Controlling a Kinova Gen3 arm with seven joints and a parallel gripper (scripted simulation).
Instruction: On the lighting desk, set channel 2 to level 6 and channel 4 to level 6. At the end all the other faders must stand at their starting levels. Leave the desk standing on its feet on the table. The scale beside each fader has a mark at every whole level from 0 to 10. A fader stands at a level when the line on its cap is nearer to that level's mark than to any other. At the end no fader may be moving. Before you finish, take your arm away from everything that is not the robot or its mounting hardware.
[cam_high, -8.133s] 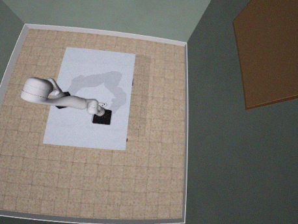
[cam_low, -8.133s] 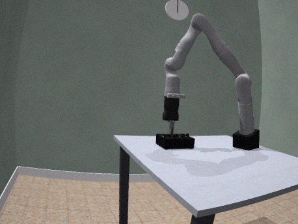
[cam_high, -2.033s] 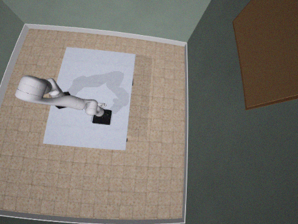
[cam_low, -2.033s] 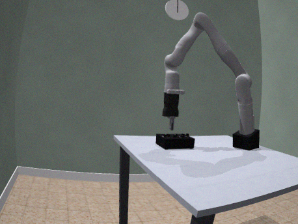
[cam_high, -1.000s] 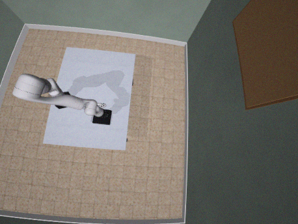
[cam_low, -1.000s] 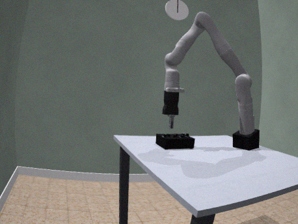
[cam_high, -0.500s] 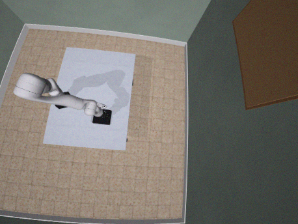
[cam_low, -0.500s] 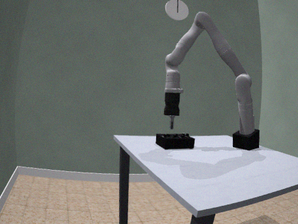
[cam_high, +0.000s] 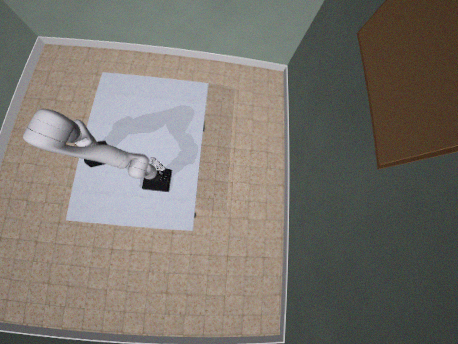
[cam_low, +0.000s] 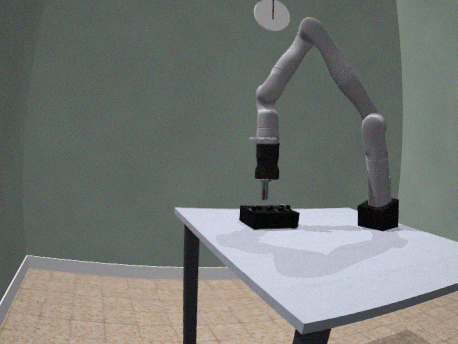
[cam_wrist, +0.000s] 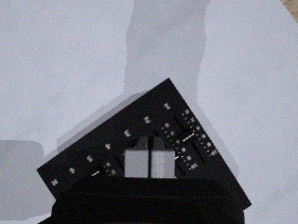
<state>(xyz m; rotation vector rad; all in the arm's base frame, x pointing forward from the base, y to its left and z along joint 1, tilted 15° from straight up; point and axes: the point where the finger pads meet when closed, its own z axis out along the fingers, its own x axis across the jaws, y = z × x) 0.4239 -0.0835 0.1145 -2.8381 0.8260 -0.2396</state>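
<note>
Now: hand 10 mm short of the channel 2 cap, 20 mm to the left of it and 40 mm above it. The rest, counted from my hand: channel 4 cap (40 mm behind, 30 mm to the right, 40 mm below); then channel 1 cap (30 mm ahead, 10 mm to the right, 40 mm below); then channel 3 cap (20 mm behind, 10 mm to the left, 40 mm below).
</note>
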